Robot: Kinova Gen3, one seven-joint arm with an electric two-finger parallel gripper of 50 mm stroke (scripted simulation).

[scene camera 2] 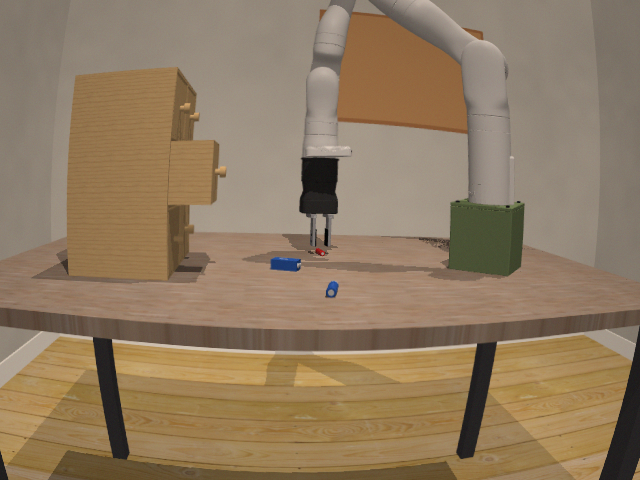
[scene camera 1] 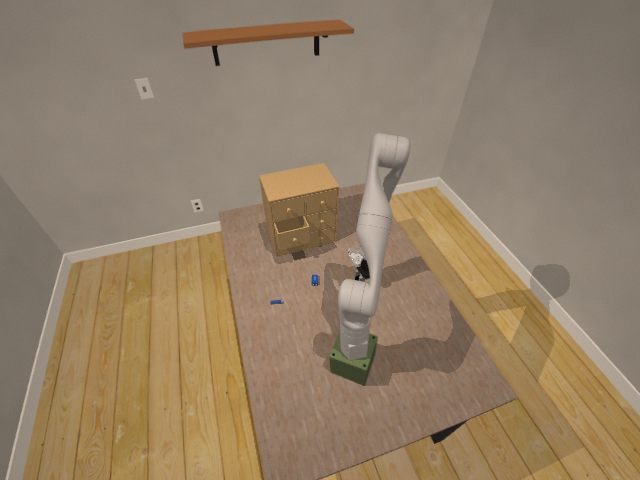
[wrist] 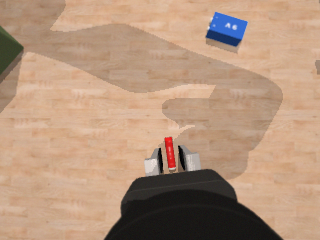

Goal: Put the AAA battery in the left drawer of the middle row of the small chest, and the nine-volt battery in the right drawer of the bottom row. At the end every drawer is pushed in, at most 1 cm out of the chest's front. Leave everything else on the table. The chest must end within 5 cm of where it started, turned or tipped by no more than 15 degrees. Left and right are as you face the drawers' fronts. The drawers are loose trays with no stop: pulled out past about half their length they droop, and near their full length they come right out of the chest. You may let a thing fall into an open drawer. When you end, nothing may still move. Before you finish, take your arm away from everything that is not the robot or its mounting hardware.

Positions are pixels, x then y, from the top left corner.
Labels:
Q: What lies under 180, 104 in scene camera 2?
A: A drawer.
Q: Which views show the wooden chest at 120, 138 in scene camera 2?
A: Scene camera 2 and scene camera 1 only.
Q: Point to a drawer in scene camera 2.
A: At 193, 176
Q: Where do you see a blue nine-volt battery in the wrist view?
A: At 223, 28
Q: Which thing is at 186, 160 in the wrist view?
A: The gripper.

